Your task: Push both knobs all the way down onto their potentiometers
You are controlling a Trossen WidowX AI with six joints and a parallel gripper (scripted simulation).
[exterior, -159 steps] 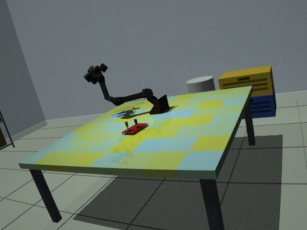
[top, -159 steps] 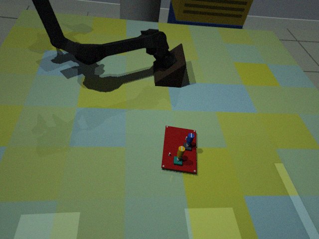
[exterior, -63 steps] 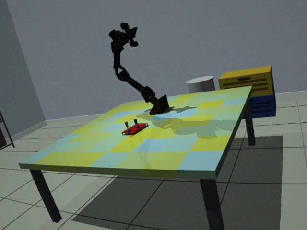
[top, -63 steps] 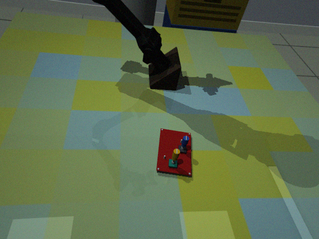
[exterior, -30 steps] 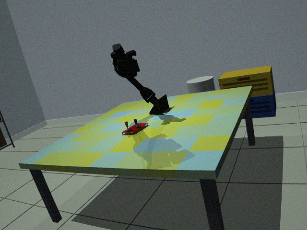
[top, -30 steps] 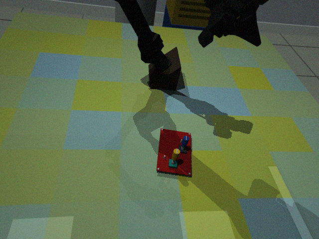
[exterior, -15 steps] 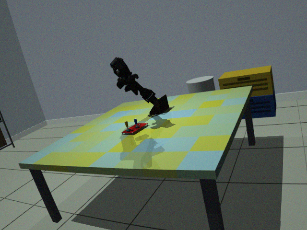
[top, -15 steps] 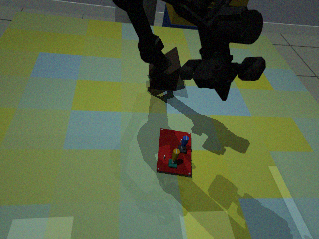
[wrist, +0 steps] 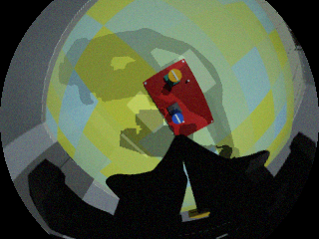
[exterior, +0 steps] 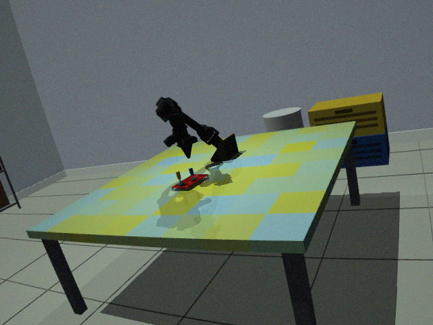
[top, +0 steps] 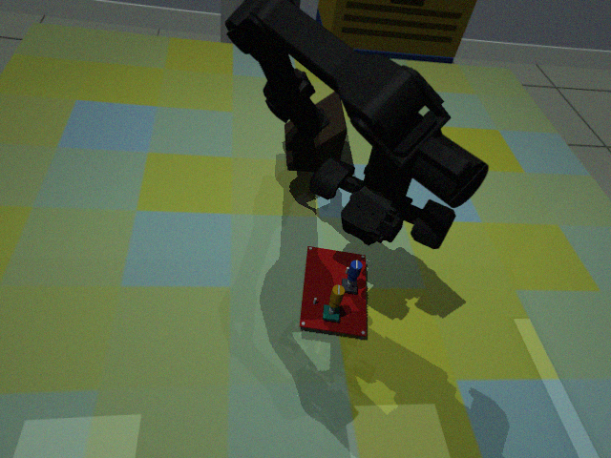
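My gripper tip is 60 mm above the blue knob and 10 mm to the left of it. From my gripper tip the other things lie so: yellow knob (60 mm below, 50 mm to the right, 50 mm ahead).
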